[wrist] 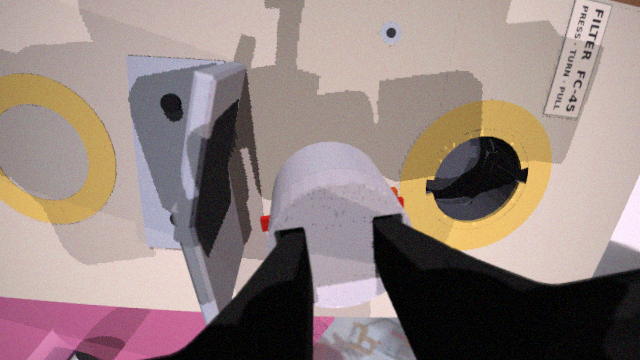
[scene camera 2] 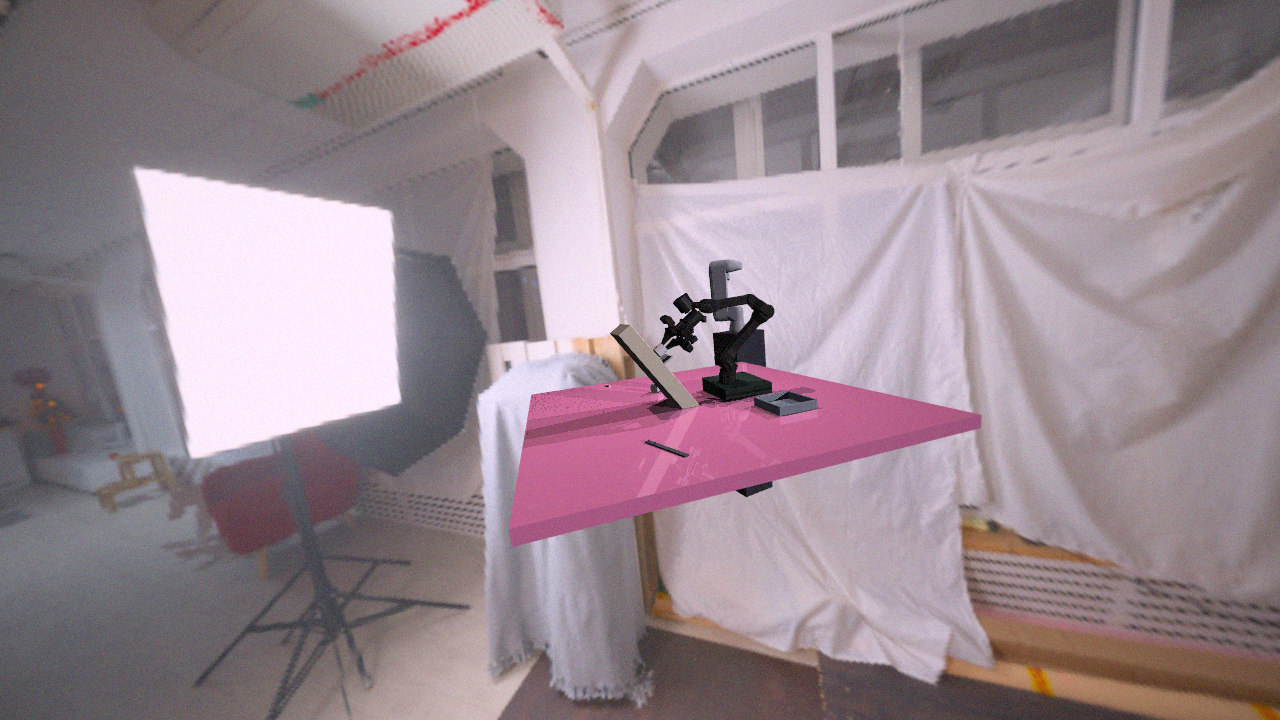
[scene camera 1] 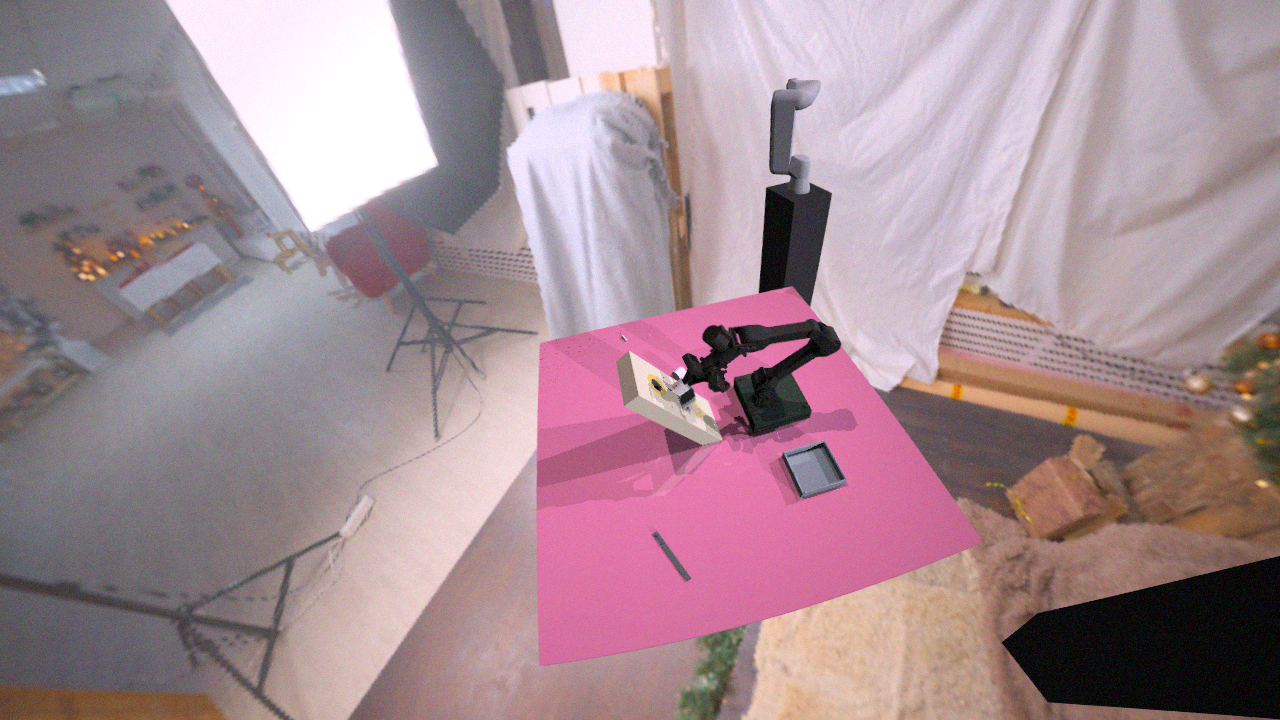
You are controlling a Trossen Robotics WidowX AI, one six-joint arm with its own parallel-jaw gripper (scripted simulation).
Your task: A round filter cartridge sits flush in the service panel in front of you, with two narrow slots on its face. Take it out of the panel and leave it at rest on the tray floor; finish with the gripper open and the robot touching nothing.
Labels:
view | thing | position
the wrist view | my gripper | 337, 231
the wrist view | pale grey round filter cartridge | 333, 190
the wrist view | beige service panel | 504, 134
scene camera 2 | my gripper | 662, 348
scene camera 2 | beige service panel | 625, 335
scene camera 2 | grey tray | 783, 403
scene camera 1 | my gripper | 683, 385
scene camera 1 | beige service panel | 646, 390
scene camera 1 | grey tray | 813, 468

